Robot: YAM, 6 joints.
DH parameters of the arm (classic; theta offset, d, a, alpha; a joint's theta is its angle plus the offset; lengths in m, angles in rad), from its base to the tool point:
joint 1: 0 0.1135 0.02 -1.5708
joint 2: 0 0 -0.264 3.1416
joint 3: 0.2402 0 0.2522 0
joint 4: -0.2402 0 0.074 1.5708
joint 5: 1.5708 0 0 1.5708
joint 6: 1.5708 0.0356 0 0
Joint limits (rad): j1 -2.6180..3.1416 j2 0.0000..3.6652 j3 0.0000..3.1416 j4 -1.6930..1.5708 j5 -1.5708..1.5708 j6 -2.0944..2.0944
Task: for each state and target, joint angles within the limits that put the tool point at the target. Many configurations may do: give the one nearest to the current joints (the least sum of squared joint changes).
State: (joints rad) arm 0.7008 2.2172 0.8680 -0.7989 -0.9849 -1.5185
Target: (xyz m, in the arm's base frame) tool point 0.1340 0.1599 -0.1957
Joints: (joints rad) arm 0.7398 3.0946 1.2423 -0.4812 -0.8945 -1.5185
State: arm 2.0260 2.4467 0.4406 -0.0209 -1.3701 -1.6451
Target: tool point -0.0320 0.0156 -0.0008
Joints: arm 1.6928 2.5482 0.1301 -0.0965 -0.9953 -1.6451
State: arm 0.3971 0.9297 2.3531 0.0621 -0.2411 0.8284
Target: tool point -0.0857 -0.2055 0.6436
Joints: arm 1.1953 0.7178 2.2462 -0.0108 -0.1230 0.8284
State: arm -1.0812 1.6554 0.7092 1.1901 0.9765 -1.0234
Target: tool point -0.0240 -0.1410 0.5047
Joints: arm -1.5254 1.0228 1.0836 1.3315 1.0221 -1.0234
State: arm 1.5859 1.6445 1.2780 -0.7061 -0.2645 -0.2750
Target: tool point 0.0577 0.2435 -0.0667
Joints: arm 1.3095 2.5147 0.9942 -0.5893 -0.2028 -0.2750
